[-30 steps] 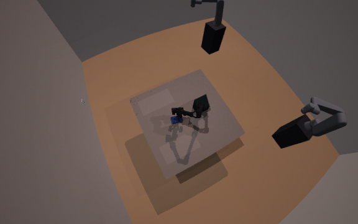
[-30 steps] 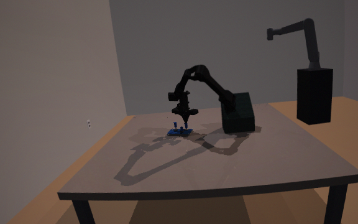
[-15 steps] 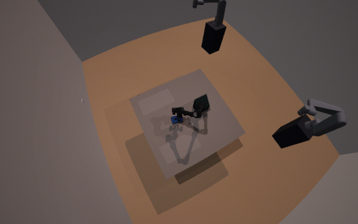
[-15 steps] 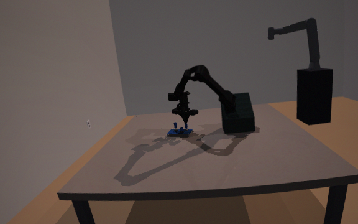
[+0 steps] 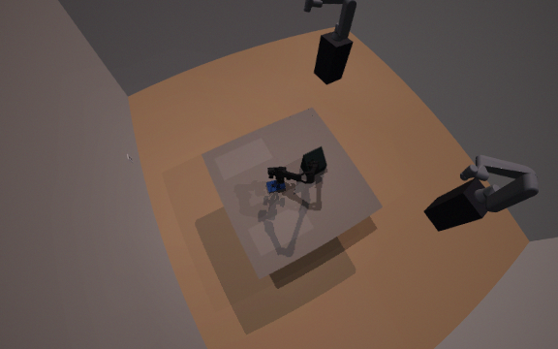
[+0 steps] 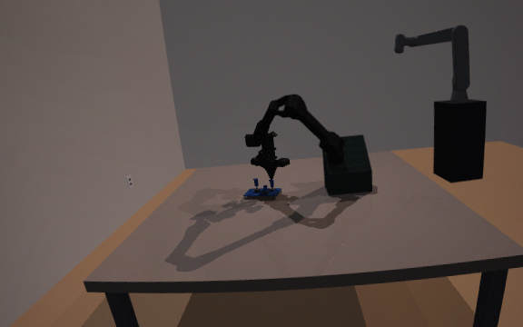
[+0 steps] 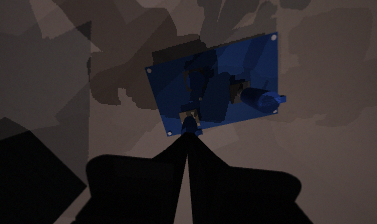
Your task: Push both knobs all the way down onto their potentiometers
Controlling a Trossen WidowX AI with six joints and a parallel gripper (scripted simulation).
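Now: gripper tip 7 cm short of the knob and 1 cm above it.
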